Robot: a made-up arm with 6 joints.
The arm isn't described. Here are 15 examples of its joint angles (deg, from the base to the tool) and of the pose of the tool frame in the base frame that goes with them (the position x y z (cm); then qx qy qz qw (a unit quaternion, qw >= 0)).
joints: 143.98 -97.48 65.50 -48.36 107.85 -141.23
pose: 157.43 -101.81 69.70 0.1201 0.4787 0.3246 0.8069
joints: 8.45 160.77 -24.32 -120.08 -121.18 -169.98
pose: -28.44 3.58 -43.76 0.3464 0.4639 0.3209 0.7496
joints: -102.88 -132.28 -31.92 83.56 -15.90 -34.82
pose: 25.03 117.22 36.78 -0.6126 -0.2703 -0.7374 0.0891
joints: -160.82 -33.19 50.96 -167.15 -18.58 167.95
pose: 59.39 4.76 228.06 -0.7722 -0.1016 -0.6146 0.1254
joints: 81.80 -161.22 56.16 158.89 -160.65 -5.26
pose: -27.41 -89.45 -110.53 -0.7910 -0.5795 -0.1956 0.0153
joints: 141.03 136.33 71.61 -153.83 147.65 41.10
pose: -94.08 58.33 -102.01 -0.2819 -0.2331 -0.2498 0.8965
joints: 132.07 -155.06 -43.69 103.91 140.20 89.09
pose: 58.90 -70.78 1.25 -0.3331 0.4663 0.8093 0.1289
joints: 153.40 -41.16 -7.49 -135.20 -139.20 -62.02
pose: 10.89 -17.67 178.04 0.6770 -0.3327 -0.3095 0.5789
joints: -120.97 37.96 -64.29 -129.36 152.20 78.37
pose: -17.42 -48.01 86.66 0.0555 -0.7371 0.2919 0.6070
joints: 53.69 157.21 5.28 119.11 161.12 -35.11
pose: -10.34 -1.41 -105.33 0.7793 0.4671 0.4128 0.0635
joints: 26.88 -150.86 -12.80 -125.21 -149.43 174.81
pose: -97.14 -39.29 1.78 0.3550 0.6220 0.0940 0.6916
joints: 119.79 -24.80 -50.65 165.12 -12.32 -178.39
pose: -19.15 3.49 140.50 -0.0471 0.1528 0.8328 0.5299
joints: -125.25 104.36 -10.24 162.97 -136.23 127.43
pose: -43.17 -86.59 -42.12 -0.0328 -0.4148 -0.8191 0.3949
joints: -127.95 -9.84 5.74 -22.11 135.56 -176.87
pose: -40.64 -28.91 190.41 -0.0641 -0.3063 0.4950 0.8106
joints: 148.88 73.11 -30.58 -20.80 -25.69 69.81
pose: -75.88 62.62 23.79 0.7988 -0.0921 -0.5210 0.2864
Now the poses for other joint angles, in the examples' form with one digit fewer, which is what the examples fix.
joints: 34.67 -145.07 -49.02 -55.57 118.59 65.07
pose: -49.4 -44.8 23.3 0.701 -0.476 -0.500 0.181
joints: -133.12 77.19 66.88 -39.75 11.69 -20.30
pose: -137.6 -129.6 59.8 0.176 -0.462 -0.820 0.288
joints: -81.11 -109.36 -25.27 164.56 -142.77 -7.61
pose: -3.0 115.3 83.2 -0.308 0.257 0.752 0.524
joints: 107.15 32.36 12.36 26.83 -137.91 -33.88
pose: -26.7 133.0 142.2 -0.724 0.459 -0.107 0.503
